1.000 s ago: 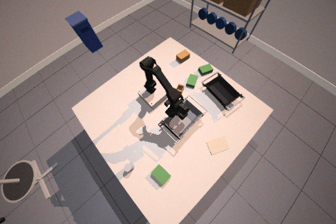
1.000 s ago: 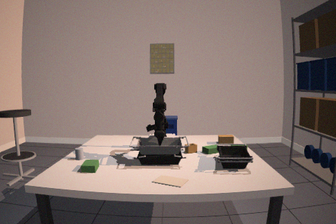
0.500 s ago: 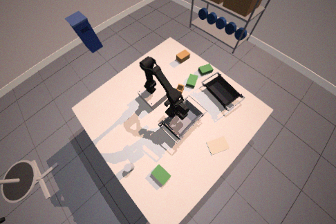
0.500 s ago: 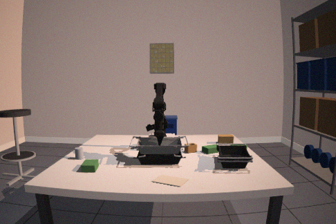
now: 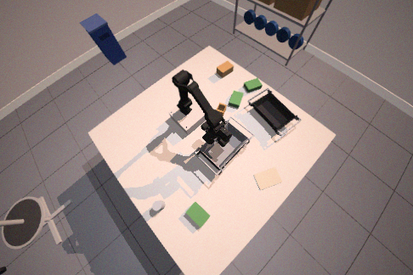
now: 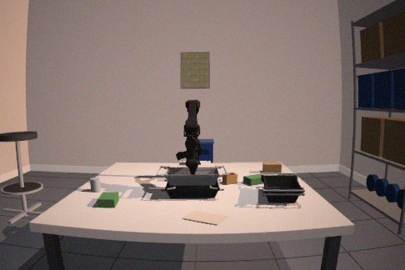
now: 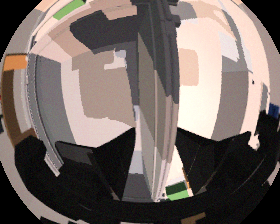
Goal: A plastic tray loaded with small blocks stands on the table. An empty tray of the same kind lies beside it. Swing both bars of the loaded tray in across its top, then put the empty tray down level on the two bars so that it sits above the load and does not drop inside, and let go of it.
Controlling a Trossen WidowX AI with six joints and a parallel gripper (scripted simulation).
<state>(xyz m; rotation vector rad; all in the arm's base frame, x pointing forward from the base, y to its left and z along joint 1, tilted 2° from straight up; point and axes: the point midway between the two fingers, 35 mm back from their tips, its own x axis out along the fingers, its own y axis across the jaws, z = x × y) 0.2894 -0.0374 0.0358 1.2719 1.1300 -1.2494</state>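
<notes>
Now: the grey wire-handled tray 80 mm ahead of my gripper tip, 10 mm to the right of it and 30 mm above it. The rest, counted from my gripper tip: beige pad 410 mm ahead, 20 mm to the left, 80 mm below.
</notes>
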